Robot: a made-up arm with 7 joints.
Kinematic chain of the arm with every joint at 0, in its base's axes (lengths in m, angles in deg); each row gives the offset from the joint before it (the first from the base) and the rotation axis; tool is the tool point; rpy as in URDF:
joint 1: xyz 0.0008 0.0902 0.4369 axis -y
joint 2: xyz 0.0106 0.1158 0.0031 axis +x
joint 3: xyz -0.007 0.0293 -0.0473 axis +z
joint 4: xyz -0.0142 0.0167 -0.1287 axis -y
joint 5: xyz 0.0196 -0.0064 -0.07 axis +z
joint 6: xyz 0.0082 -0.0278 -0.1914 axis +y
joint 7: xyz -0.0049 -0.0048 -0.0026 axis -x
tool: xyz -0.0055 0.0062 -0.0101 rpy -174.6 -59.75 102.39
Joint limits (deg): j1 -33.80..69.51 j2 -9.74..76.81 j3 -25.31..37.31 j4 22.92..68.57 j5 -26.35..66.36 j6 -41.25..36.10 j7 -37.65..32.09
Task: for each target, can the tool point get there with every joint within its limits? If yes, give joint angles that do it. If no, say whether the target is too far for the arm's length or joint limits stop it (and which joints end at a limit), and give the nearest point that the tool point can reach.
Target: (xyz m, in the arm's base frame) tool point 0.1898 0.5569 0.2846
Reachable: yes | joints 10.11 46.45 32.10 37.34 -2.64 -28.29 4.34
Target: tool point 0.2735 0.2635 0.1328
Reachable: yes | joints 17.65 11.51 -14.87 34.43 52.65 -8.79 -21.99
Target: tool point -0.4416 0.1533 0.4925
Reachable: no: joint limits stop it (at a limit: joint 1, joint 2, joint 3, joint 4, joint 5, joint 6, joint 7) | nearest point -0.1642 0.1131 0.0539 | short by 0.521 m
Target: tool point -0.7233 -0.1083 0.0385
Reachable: no: too far | nearest point -0.1633 0.1097 0.0494 | short by 0.601 m
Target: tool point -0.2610 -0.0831 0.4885
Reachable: no: joint limits stop it (at a limit: joint 1, joint 2, joint 3, joint 4, joint 6, joint 7) | nearest point -0.1523 0.1016 0.0553 | short by 0.483 m
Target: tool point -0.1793 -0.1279 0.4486
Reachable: no: joint limits stop it (at a limit: joint 1, joint 2, joint 3, joint 4, joint 6, joint 7) | nearest point 0.0483 0.0690 0.1266 | short by 0.441 m
